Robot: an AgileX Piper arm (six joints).
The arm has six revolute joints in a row. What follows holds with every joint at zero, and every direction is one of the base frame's. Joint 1 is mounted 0.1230 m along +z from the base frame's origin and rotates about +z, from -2.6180 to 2.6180 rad. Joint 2 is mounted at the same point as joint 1 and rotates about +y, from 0.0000 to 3.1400 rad. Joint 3 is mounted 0.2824 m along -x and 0.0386 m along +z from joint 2 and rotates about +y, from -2.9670 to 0.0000 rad. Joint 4 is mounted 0.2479 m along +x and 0.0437 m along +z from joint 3 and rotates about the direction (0.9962, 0, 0.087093), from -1.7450 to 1.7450 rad. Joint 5 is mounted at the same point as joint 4 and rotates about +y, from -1.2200 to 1.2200 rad. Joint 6 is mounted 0.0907 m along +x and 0.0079 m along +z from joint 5 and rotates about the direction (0.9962, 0, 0.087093), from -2.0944 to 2.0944 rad. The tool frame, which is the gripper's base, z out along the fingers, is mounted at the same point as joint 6; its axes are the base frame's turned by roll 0.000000, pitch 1.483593 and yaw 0.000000 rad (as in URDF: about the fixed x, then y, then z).
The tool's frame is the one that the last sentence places.
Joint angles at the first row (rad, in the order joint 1, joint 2, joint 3, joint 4, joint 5, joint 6):
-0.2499 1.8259 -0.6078 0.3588 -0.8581 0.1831
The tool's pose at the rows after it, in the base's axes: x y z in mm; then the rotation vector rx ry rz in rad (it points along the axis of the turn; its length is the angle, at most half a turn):
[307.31 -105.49 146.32 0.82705 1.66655 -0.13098]
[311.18 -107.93 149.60 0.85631 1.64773 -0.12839]
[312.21 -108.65 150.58 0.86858 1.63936 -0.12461]
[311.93 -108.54 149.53 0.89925 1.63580 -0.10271]
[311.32 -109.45 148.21 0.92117 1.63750 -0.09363]
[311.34 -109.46 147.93 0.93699 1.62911 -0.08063]
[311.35 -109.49 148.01 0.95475 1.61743 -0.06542]
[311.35 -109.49 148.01 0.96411 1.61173 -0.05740]
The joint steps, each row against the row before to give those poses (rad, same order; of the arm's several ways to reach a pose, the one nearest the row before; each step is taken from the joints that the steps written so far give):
0.0000 0.0000 -0.0247 0.0365 0.0127 0.0022
0.0000 0.0000 -0.0222 0.0280 0.0140 0.0000
0.0000 -0.0001 -0.0060 0.0085 0.0030 0.0047
-0.0002 0.0000 0.0000 0.0032 0.0117 0.0284
-0.0034 0.0010 0.0000 0.0035 0.0111 0.0140
0.0000 0.0009 0.0000 0.0000 0.0000 0.0192
0.0000 0.0000 0.0000 0.0000 -0.0009 0.0225
0.0000 0.0000 0.0000 0.0000 0.0000 0.0116

